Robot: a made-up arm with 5 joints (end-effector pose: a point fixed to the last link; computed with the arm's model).
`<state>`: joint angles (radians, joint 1 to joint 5).
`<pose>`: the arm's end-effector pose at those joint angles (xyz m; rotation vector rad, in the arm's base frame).
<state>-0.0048 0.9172 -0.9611 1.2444 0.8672</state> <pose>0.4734 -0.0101 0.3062 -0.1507 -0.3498 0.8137</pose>
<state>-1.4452 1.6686 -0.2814 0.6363 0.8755</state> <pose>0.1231 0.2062 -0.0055 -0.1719 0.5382 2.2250</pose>
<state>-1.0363 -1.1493 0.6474 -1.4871 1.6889</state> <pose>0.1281 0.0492 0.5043 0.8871 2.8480 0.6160</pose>
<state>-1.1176 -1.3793 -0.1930 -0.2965 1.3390</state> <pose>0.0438 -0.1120 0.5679 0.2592 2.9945 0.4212</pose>
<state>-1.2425 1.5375 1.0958 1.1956 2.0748</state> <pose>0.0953 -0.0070 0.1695 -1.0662 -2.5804 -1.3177</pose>
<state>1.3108 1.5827 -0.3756 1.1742 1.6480</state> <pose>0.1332 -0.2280 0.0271 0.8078 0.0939 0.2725</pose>
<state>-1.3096 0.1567 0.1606 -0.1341 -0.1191</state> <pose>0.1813 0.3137 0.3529 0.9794 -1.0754 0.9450</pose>
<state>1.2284 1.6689 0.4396 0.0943 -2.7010</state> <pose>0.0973 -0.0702 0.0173 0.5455 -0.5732 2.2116</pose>
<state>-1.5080 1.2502 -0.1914 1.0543 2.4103</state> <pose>0.1140 0.2702 0.0833 -0.2882 -0.6337 -2.3400</pose>
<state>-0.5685 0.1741 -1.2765 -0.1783 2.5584</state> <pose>0.2569 0.0956 0.6272 -2.5579 -1.7506 0.4525</pose>
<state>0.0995 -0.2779 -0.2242 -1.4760 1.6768</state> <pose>0.2638 -0.0299 0.5638 2.1440 1.8317 0.4030</pose>
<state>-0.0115 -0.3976 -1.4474 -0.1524 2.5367</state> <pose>0.0266 -0.0127 0.6446 2.7849 0.9618 0.6056</pose>
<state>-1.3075 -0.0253 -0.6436 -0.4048 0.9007</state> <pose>0.1592 0.2292 0.5841 0.6409 -2.7655 0.6354</pose>
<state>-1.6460 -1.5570 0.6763 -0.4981 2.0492</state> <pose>0.0958 0.0169 0.5044 0.5432 3.0321 -0.2872</pose>
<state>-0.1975 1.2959 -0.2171 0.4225 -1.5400</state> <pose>0.3766 0.0461 0.0679 0.0588 -0.0473 -1.3906</pose>
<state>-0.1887 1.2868 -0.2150 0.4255 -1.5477</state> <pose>0.3782 0.0438 0.0700 0.0622 -0.0502 -1.4070</pose>
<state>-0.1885 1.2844 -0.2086 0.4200 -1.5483</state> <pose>0.3777 0.0436 0.0700 0.0635 -0.0512 -1.4078</pose>
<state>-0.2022 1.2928 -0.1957 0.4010 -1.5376</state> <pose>0.3736 0.0469 0.0667 0.0615 -0.0494 -1.3834</pose>
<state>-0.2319 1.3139 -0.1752 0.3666 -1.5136</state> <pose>0.3651 0.0538 0.0597 0.0552 -0.0440 -1.3299</pose>
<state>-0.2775 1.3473 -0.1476 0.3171 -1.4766</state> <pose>0.3518 0.0635 0.0496 0.0452 -0.0358 -1.2475</pose>
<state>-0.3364 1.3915 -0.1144 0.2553 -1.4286</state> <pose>0.3338 0.0743 0.0375 0.0319 -0.0250 -1.1407</pose>
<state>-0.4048 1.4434 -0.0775 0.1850 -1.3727</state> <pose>0.3119 0.0842 0.0247 0.0164 -0.0127 -1.0165</pose>
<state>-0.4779 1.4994 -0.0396 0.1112 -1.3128</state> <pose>0.2878 0.0915 0.0127 -0.0002 0.0001 -0.8836</pose>
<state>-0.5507 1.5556 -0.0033 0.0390 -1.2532</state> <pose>0.2635 0.0955 0.0025 -0.0168 0.0126 -0.7512</pose>
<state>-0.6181 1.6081 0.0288 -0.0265 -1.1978</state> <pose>0.2413 0.0964 -0.0056 -0.0323 0.0240 -0.6283</pose>
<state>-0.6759 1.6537 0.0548 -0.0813 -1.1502</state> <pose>0.2227 0.0950 -0.0114 -0.0460 0.0338 -0.5228</pose>
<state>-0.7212 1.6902 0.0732 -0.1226 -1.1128</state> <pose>0.2086 0.0927 -0.0153 -0.0570 0.0415 -0.4401</pose>
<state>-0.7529 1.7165 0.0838 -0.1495 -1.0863</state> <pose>0.1992 0.0906 -0.0179 -0.0652 0.0472 -0.3819</pose>
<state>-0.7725 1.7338 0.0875 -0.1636 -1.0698</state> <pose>0.1937 0.0891 -0.0195 -0.0708 0.0511 -0.3458</pose>
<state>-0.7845 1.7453 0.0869 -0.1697 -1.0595</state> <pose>0.1905 0.0884 -0.0207 -0.0747 0.0538 -0.3235</pose>
